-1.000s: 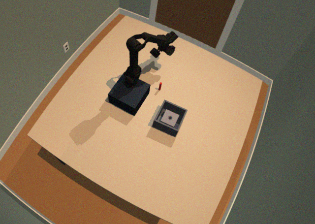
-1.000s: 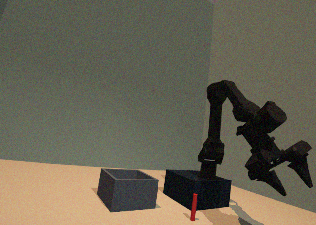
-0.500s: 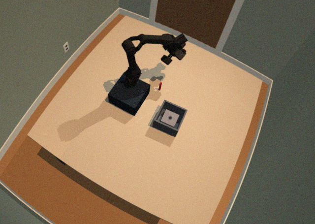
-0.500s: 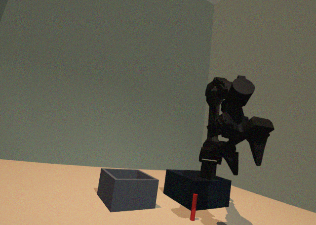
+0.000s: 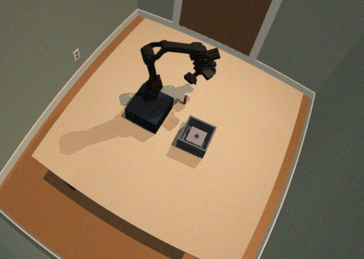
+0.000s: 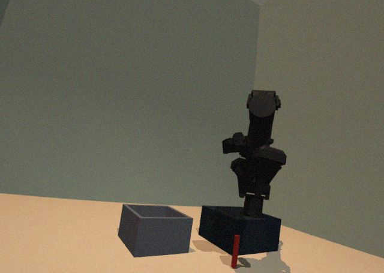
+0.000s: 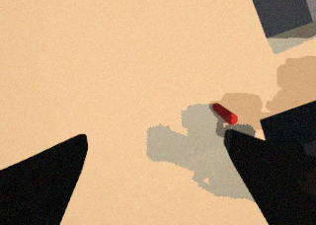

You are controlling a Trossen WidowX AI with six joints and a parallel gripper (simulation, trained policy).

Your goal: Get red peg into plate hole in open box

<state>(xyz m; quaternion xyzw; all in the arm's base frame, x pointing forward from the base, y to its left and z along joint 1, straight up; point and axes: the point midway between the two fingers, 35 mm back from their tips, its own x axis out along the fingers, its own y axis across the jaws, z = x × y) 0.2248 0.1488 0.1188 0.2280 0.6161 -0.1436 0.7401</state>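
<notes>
My gripper tip is 15 cm above the red peg, 6 cm to the left of it and 6 cm past it. From my gripper tip the other things lie so: dark blue box: 27 cm to the right, 16 cm below, 8 cm ahead; light grey plate: 27 cm to the right, 15 cm below, 8 cm ahead.
</notes>
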